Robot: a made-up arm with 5 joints. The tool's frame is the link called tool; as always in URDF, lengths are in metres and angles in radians. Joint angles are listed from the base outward.
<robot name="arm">
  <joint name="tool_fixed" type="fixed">
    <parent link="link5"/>
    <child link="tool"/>
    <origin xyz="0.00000 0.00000 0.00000" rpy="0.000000 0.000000 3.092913"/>
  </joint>
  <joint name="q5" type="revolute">
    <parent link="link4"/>
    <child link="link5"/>
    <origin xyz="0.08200 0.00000 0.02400" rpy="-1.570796 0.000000 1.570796"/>
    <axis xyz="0 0 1"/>
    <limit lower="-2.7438" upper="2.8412"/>
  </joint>
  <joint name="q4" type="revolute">
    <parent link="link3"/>
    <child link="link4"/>
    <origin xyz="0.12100 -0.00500 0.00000"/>
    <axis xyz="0 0 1"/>
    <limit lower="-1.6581" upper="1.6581"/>
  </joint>
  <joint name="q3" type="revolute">
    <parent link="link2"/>
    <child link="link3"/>
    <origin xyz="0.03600 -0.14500 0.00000"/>
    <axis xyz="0 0 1"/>
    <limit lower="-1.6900" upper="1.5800"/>
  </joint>
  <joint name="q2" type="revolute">
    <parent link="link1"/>
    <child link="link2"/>
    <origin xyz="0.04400 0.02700 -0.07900" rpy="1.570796 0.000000 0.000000"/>
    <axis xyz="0 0 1"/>
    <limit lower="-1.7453" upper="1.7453"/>
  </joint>
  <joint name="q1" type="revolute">
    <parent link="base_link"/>
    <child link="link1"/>
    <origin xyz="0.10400 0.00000 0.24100" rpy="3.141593 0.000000 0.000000"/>
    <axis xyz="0 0 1"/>
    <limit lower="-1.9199" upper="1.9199"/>
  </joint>
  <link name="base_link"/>
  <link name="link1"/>
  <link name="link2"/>
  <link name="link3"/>
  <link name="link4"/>
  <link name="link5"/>
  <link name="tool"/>
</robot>
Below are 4 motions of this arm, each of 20 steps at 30 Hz.
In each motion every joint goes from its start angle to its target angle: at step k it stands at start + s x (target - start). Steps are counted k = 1, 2, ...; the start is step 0. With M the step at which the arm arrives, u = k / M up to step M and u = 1 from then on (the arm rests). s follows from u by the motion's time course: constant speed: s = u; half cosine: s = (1 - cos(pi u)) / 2; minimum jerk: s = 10 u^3 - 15 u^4 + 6 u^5.
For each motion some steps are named. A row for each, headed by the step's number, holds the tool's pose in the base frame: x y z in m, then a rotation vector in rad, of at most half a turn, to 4 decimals.
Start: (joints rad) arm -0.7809 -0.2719 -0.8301 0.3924 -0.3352
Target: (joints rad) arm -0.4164 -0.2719 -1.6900 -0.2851 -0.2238
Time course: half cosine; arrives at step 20
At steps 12, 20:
12: 0.1154 0.0034 0.6705 -1.2404 2.7287 0.0251
20: 0.0482 -0.0280 0.6433 -0.8328 2.3216 0.0624

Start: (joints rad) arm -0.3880 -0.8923 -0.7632 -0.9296 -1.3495
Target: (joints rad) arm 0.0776 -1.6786 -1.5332 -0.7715 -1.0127
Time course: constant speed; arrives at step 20
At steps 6, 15, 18, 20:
6: -0.1090 -0.0571 0.5263 -1.2359 1.2676 -0.7726
15: -0.1816 -0.0141 0.3632 -0.6312 0.9383 -0.9930
18: -0.1815 0.0059 0.3042 -0.4636 0.7876 -1.0513
20: -0.1744 0.0186 0.2656 -0.3629 0.6774 -1.0859

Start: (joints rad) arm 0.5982 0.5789 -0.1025 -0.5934 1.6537
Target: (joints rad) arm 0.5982 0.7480 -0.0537 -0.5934 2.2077
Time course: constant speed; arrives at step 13
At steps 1, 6, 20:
1: 0.3877 -0.1969 0.3756 -1.5622 -0.7506 0.7853
6: 0.3892 -0.1980 0.3524 -1.5793 -0.5610 0.9730
20: 0.3889 -0.1978 0.3200 -1.5732 -0.3061 1.2475

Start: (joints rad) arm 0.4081 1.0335 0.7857 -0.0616 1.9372
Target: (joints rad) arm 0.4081 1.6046 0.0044 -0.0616 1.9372
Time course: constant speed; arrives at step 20
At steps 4, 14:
4: 0.2490 -0.0660 0.1461 0.1449 0.0651 1.4776
14: 0.2699 -0.0750 0.1014 0.0397 0.0178 1.4802

